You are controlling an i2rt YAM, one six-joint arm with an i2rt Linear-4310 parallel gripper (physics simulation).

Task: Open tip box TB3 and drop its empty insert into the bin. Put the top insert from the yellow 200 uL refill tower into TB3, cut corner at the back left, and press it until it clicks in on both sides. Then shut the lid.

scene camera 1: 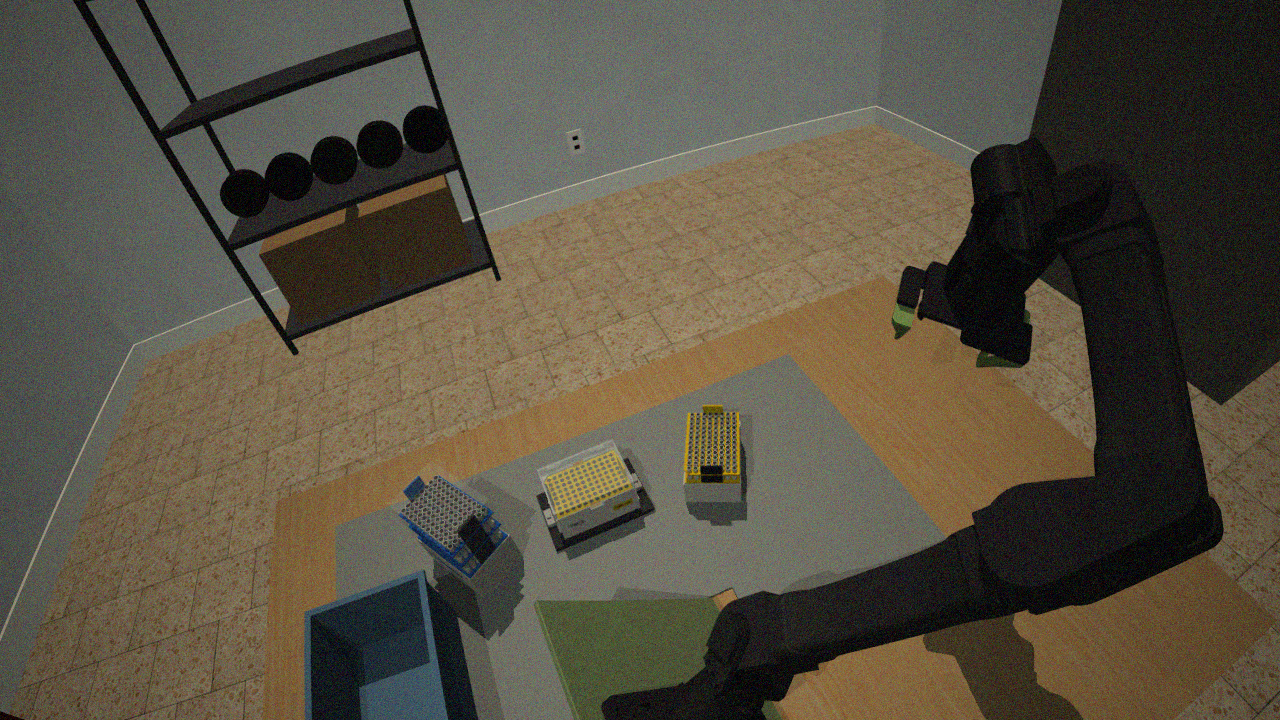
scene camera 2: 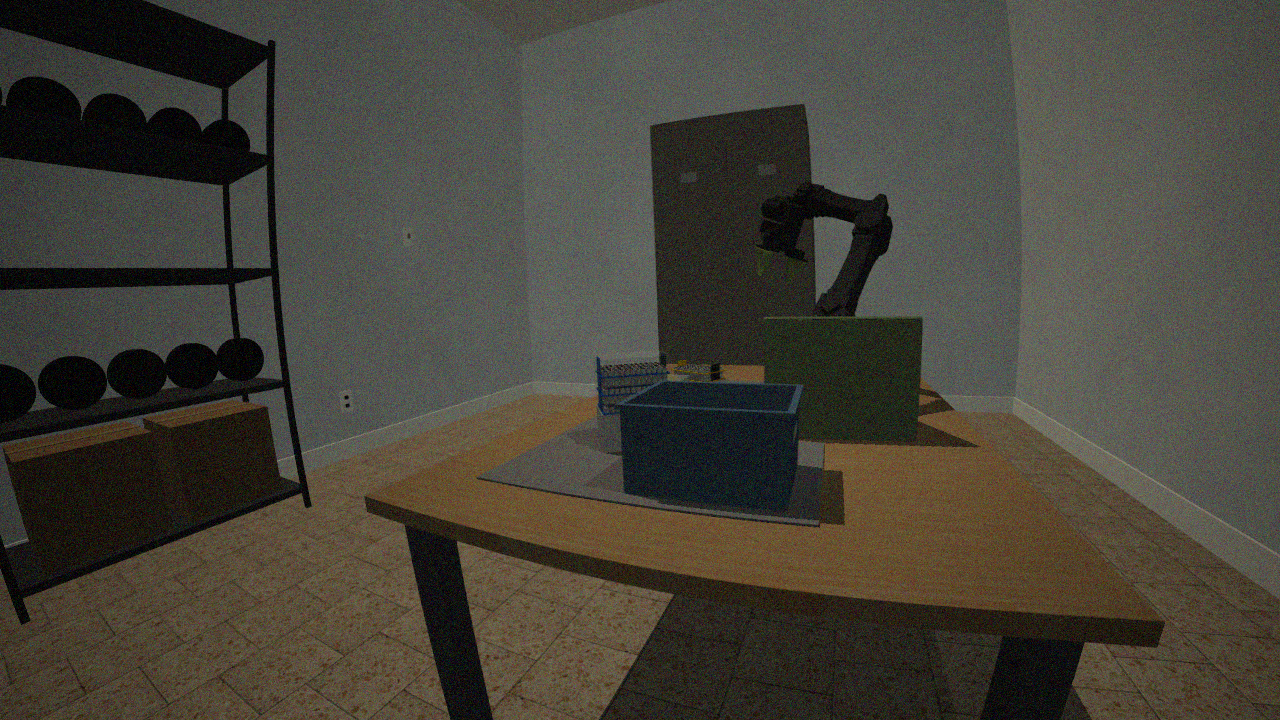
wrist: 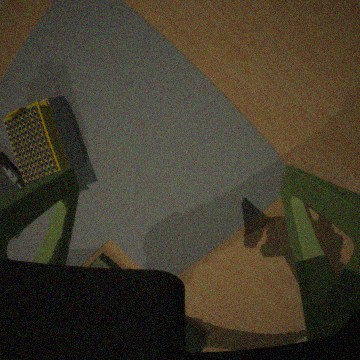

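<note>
A tip box (scene camera 1: 590,488), its label too small to read, stands mid-mat in a dark holder; a yellow grid shows at its top, and its lid appears closed. The yellow refill tower (scene camera 1: 713,443) (wrist: 33,142) stands right of it in scene camera 1 and at the left edge of the wrist view, with a dark clip on its near end. The blue bin (scene camera 1: 440,653) (scene camera 2: 707,456) stands at the mat's lower left in scene camera 1. My gripper (scene camera 1: 950,342) (wrist: 179,177) is open and empty, high above the table, right of the tower.
A blue refill tower (scene camera 1: 453,523) (scene camera 2: 631,385) stands between the tip box and the bin. A tall green panel (scene camera 1: 626,644) (scene camera 2: 841,380) stands near the arm's base. The grey mat (scene camera 1: 805,447) (scene camera 2: 554,474) (wrist: 150,100) lies on the wooden table (scene camera 1: 859,331) (scene camera 2: 966,537) (wrist: 300,75).
</note>
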